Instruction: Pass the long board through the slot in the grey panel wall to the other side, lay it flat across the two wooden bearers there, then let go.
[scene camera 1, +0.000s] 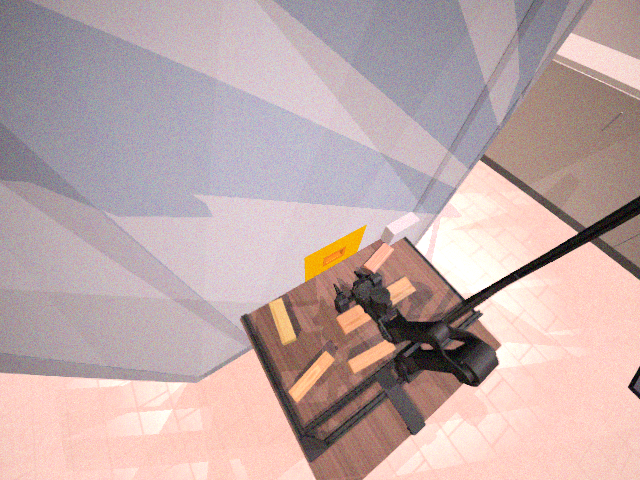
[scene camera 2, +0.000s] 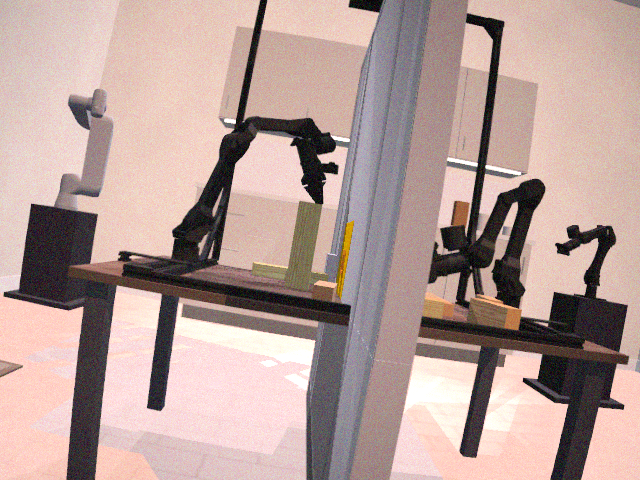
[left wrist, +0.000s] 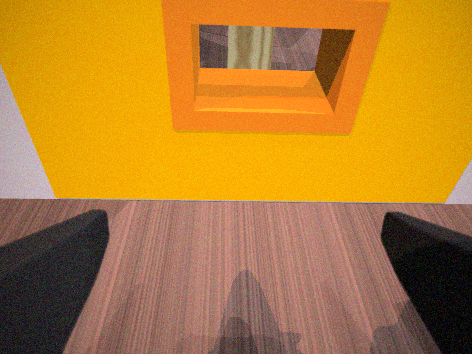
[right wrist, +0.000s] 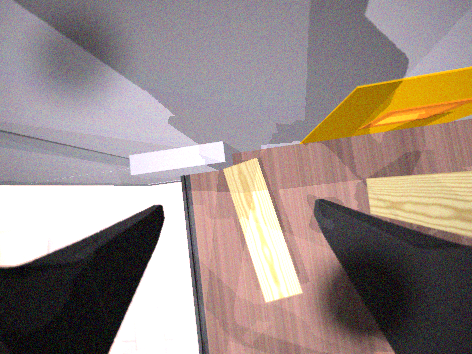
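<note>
A tall pale board stands on end beside the grey panel wall; a pale piece shows through the orange-rimmed slot in the left wrist view. A flat pale board lies on the right arm's side. My right gripper is open and empty, high above the table near the wall. My left gripper is open and empty in front of the slot, its fingers hidden by the wall in scene camera 2. Several wooden pieces lie there; which two are bearers I cannot tell.
The yellow plate surrounds the slot. A small block lies near the wall. On the left arm's side lie boards and a block. A white block juts from the wall.
</note>
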